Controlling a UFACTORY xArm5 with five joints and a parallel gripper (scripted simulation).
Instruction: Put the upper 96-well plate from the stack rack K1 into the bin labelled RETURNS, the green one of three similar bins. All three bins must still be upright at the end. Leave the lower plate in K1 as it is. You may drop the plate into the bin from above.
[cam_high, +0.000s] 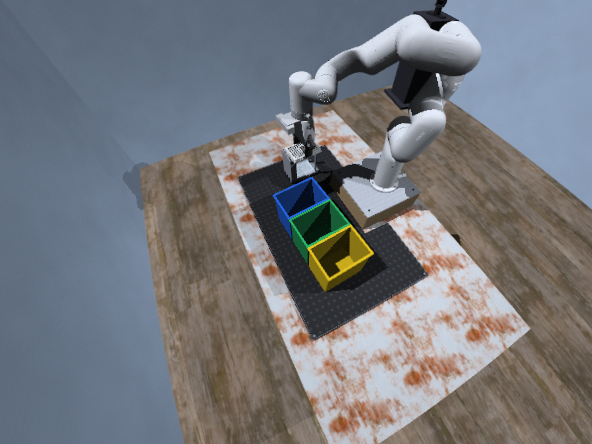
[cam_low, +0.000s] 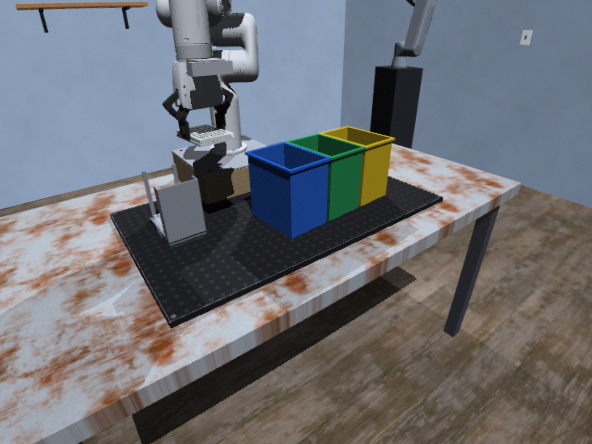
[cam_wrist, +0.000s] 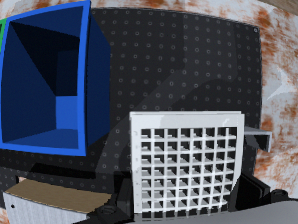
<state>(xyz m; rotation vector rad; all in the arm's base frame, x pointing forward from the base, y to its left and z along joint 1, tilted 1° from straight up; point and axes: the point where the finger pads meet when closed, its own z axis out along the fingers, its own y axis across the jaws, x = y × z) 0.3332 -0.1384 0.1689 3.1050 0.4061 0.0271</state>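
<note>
Right now the green bin is 3 cm ahead of my hand, 31 cm to the left of it and 16 cm below it. From my hand the other things lie so: blue bin: 6 cm ahead, 18 cm to the left, 16 cm below; then white 96-well plate: 1 cm below; then yellow bin: 1 cm behind, 44 cm to the left, 16 cm below.
</note>
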